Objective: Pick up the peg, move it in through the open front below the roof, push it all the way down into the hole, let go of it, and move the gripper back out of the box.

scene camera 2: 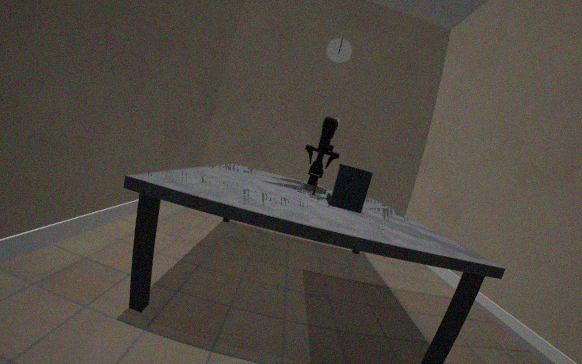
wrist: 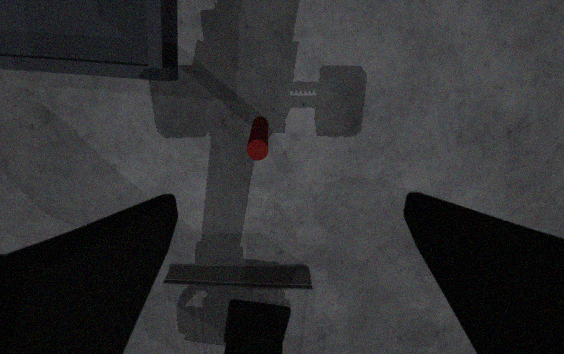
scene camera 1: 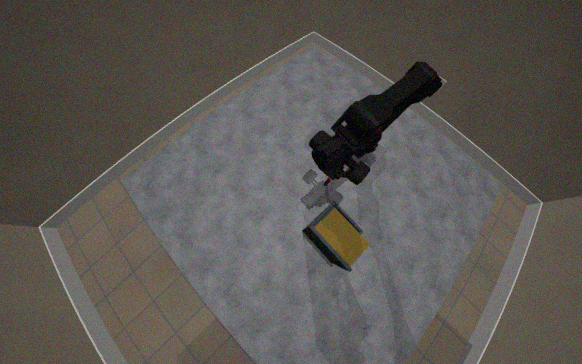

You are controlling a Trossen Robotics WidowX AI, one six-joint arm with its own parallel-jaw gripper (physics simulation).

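Places are measured from the arm's base along level axes (x ahead, y left, z up), in centimetres.
Pixels of known places: gripper, fingertip midpoint: (scene camera 2: 317, 166) (wrist: 292, 204); arm's base, link origin: (scene camera 2: 311, 184) (wrist: 256, 324).
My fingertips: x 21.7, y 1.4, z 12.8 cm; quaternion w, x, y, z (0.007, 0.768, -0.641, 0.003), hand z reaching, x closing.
Note:
Ahead of a thing's pixels: the offset from my fingertips to its top centre. "*": to the spot under its first point. Level surfaces: height alone.
The red peg {dy +1.5, dx -0.6, dz -8.1 cm} (scene camera 1: 327, 181) (scene camera 2: 315, 188) (wrist: 258, 139) stands upright on the table beside the box. In the wrist view it lies ahead of the space between the fingertips, a little left of the middle. The dark box {dy +17.8, dx +9.8, dz +4.2 cm} (scene camera 1: 324, 250) (scene camera 2: 352, 188) (wrist: 85, 30) has a yellow roof {* dy +18.2, dx +13.2, dz +4.1 cm} (scene camera 1: 342, 236); its hole does not show. My gripper (wrist: 292, 204) (scene camera 2: 320, 164) is open and empty, pointing down above the table. In scene camera 1 the arm hides the fingers. The peg is not between them.
The grey table {dz -16.1 cm} (scene camera 1: 225, 165) (scene camera 2: 210, 192) carries the box and peg. The black arm (scene camera 1: 400, 100) reaches in from the upper right in scene camera 1. In the wrist view the arm's base plate (wrist: 237, 276) shows below the peg. Shadows of the arm cross the table around the peg.

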